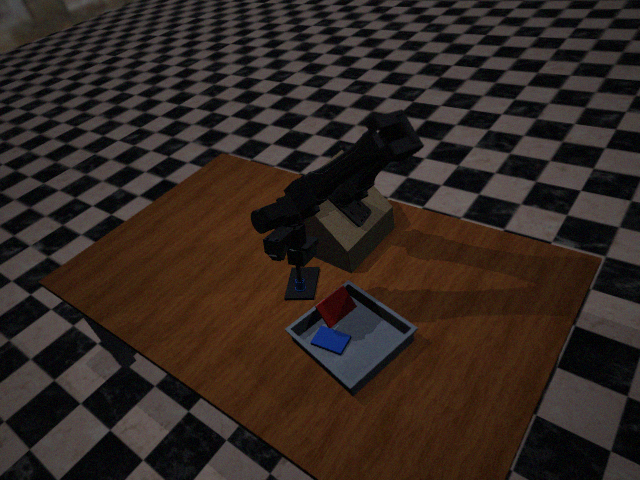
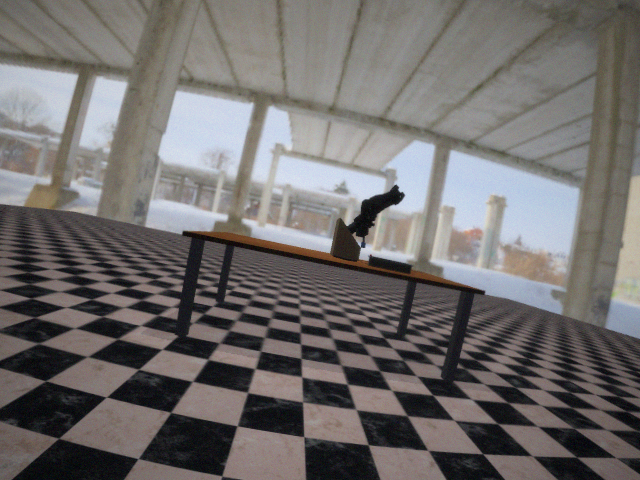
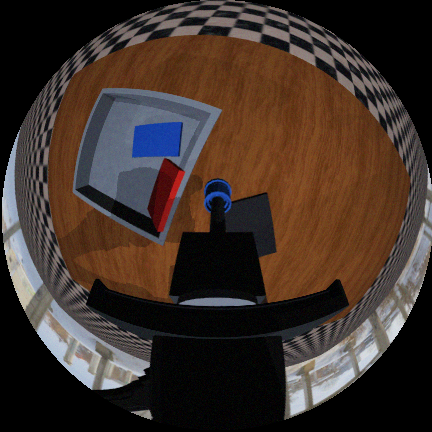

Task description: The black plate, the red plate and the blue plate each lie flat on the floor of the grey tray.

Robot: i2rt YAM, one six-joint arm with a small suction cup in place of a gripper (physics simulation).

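Frame: origin at the arm's base, x back, y right, z up, level; centimetres.
Where they show: hand, its tool point: (image 1: pixel 300 289) (image 2: pixel 363 247) (image 3: pixel 217 190); arm's base, origin of its link: (image 1: pixel 340 197) (image 2: pixel 347 231).
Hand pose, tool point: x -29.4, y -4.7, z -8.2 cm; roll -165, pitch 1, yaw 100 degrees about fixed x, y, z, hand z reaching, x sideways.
Things, the pixels of their top centre, and the offset from my tool point. Level surfaces: height alone.
- grey tray, centre of its top: (image 3: pixel 118 154) (image 1: pixel 349 328) (image 2: pixel 389 260) dx -2.7, dy -16.2, dz -4.2 cm
- wooden table, height of its surface: dz -9.2 cm
- blue plate, centre of its top: (image 3: pixel 154 139) (image 1: pixel 330 338) dx -5.4, dy -11.6, dz -7.9 cm
- red plate, centre of its top: (image 3: pixel 154 197) (image 1: pixel 334 299) dx +3.0, dy -8.3, dz -3.0 cm
- black plate, centre of its top: (image 3: pixel 250 231) (image 1: pixel 302 282) dx +8.0, dy +7.3, dz -8.2 cm
The grey tray (image 1: pixel 385 359) (image 3: pixel 109 132) (image 2: pixel 390 264) sits on the wooden table (image 1: pixel 180 258) (image 3: pixel 282 120). The blue plate (image 1: pixel 330 339) (image 3: pixel 157 139) lies flat on the tray floor. The red plate (image 1: pixel 335 306) (image 3: pixel 163 193) stands tilted, leaning on the tray's wall nearest the arm. The black plate (image 1: pixel 309 278) (image 3: pixel 254 223) lies flat on the table just outside that wall. My suction cup (image 1: pixel 298 283) (image 3: pixel 217 195) (image 2: pixel 363 242) hangs over the black plate's edge nearest the tray and holds nothing. I cannot tell whether it touches the plate.
The arm's tan base block (image 1: pixel 351 237) (image 2: pixel 343 242) stands right behind the black plate. The table is ringed by a checkered floor (image 1: pixel 154 77).
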